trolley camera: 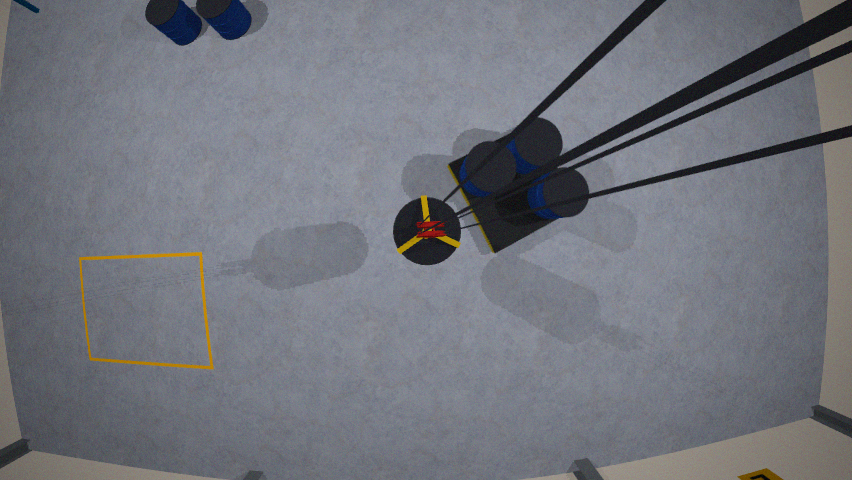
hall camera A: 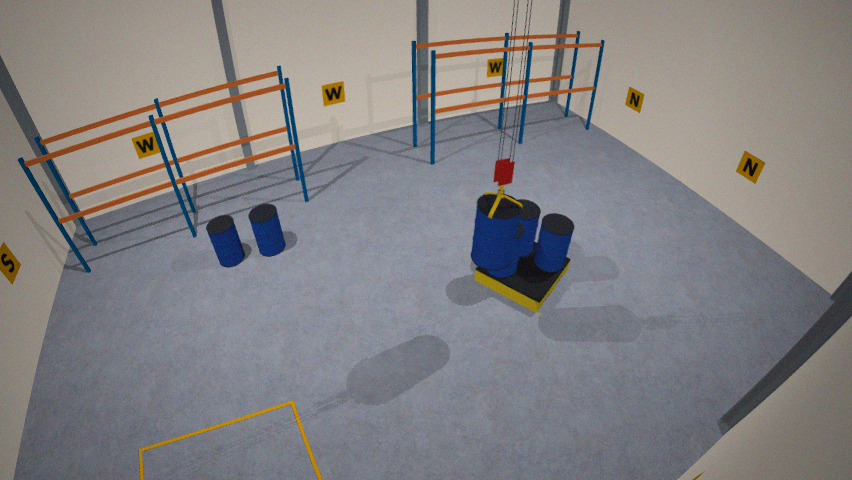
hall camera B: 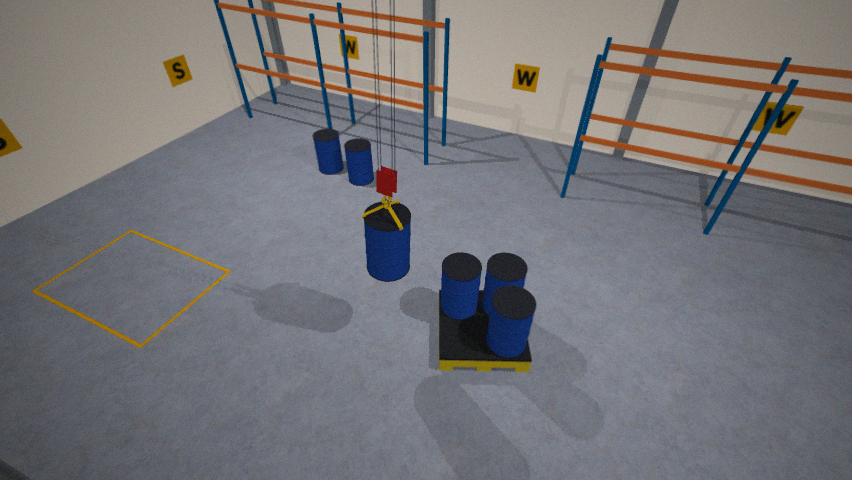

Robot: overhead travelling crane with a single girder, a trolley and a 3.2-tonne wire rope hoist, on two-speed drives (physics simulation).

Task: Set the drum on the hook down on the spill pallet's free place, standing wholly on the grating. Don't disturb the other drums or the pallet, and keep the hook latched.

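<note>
A blue drum [hall camera A: 493, 244] [hall camera B: 387, 256] [trolley camera: 426, 255] with a black lid hangs upright from the red hook block [hall camera A: 503, 171] [hall camera B: 386, 181]. My gripper [hall camera A: 499, 203] [hall camera B: 387, 213] [trolley camera: 427, 230], a yellow three-legged grab, is shut on its rim. The drum hangs in the air beside the spill pallet [hall camera A: 506, 290] [hall camera B: 484, 364] [trolley camera: 491, 232], left of it in hall camera B and the trolley camera. Three drums stand on the pallet: one [hall camera B: 460, 295], a second [hall camera B: 506, 268] and a third [hall camera B: 509, 330]. The free place is the front left corner in hall camera B. The latch is too small to see.
Two blue drums [hall camera A: 225, 244] [hall camera A: 267, 232] stand on the floor near one rack [hall camera A: 172, 178] [hall camera B: 426, 131]. Another rack [hall camera A: 432, 131] [hall camera B: 572, 155] stands along the same wall. A yellow rectangle [hall camera A: 217, 425] [hall camera B: 88, 319] [trolley camera: 206, 310] is marked on the floor.
</note>
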